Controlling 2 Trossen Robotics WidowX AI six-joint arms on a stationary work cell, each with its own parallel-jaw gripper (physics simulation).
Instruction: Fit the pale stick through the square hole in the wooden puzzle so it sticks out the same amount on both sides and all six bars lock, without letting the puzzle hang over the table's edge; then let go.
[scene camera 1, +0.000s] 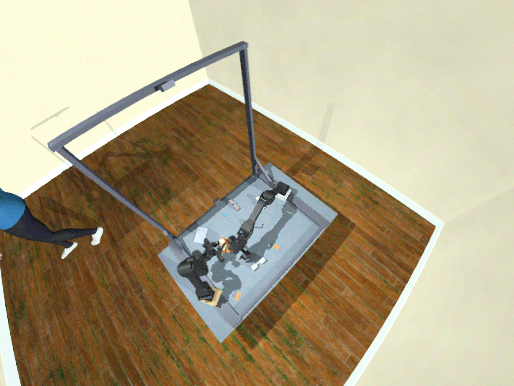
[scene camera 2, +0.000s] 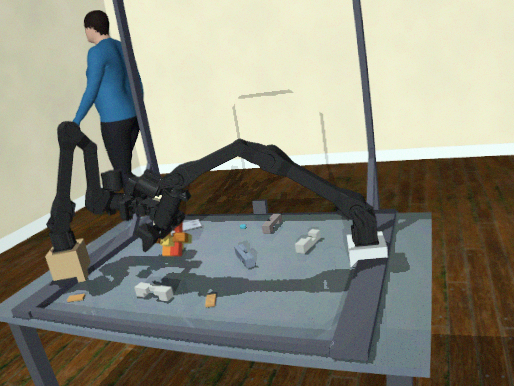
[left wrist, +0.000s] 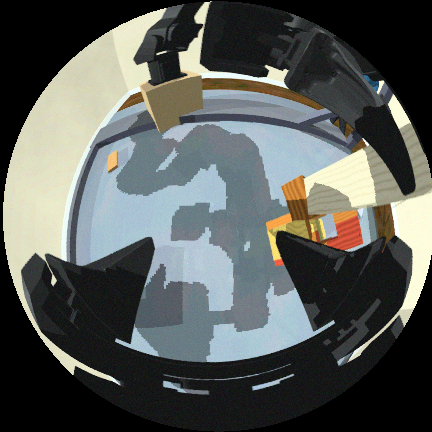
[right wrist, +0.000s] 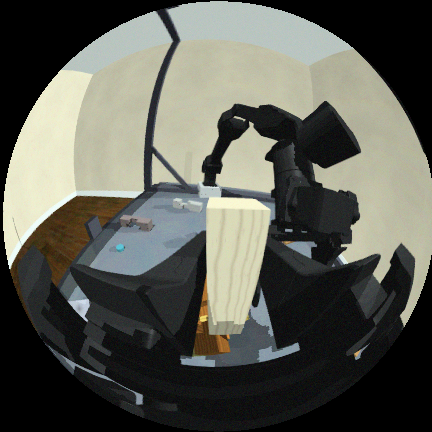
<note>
The left gripper (scene camera 2: 152, 244) is open, with nothing in its grasp. Also in view: a pale stick (right wrist: 236, 228). The right gripper (scene camera 2: 162, 204) holds the pale stick, which touches nothing else. Further things: a raised rim (scene camera 2: 353, 336) and a frame post (scene camera 2: 124, 33).
The pale stick also shows in the left wrist view (left wrist: 361, 179). The left gripper is seen too in the left wrist view (left wrist: 214, 241) and in the right wrist view (right wrist: 287, 301). The right gripper shows as well in the left wrist view (left wrist: 409, 196) and in the right wrist view (right wrist: 229, 236).
</note>
